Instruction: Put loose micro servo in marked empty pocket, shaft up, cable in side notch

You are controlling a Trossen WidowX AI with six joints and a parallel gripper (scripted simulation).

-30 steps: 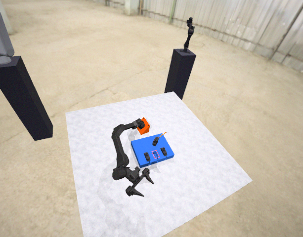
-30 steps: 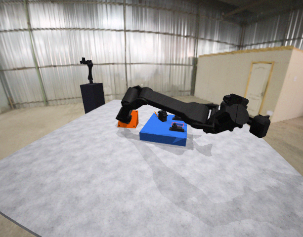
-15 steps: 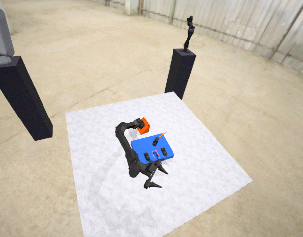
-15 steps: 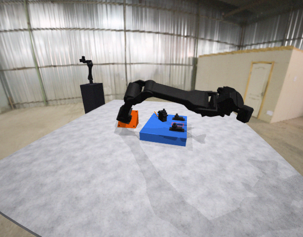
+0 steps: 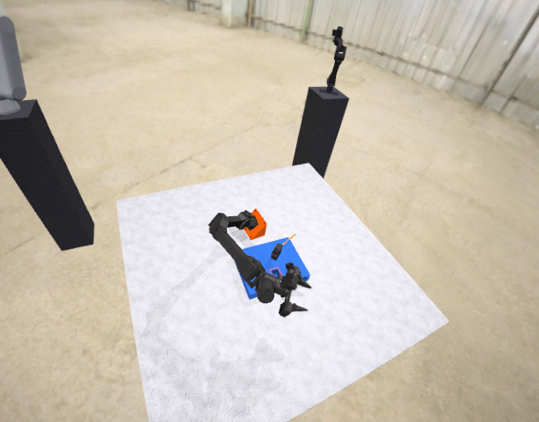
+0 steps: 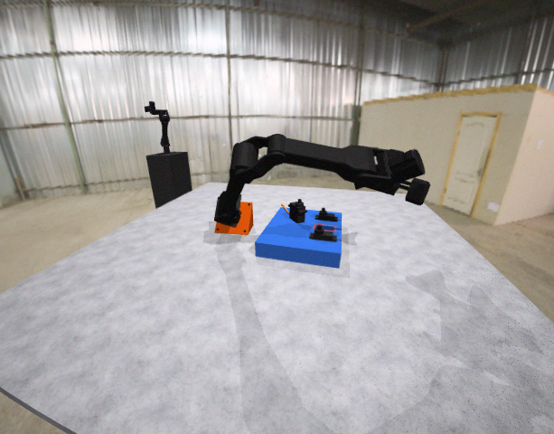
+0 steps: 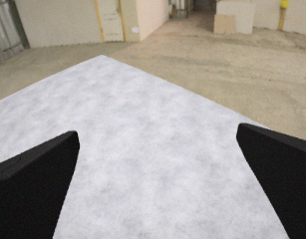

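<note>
My gripper tip is 32 cm past the blue deck, 2 cm to the left of it and 17 cm above it.
</note>
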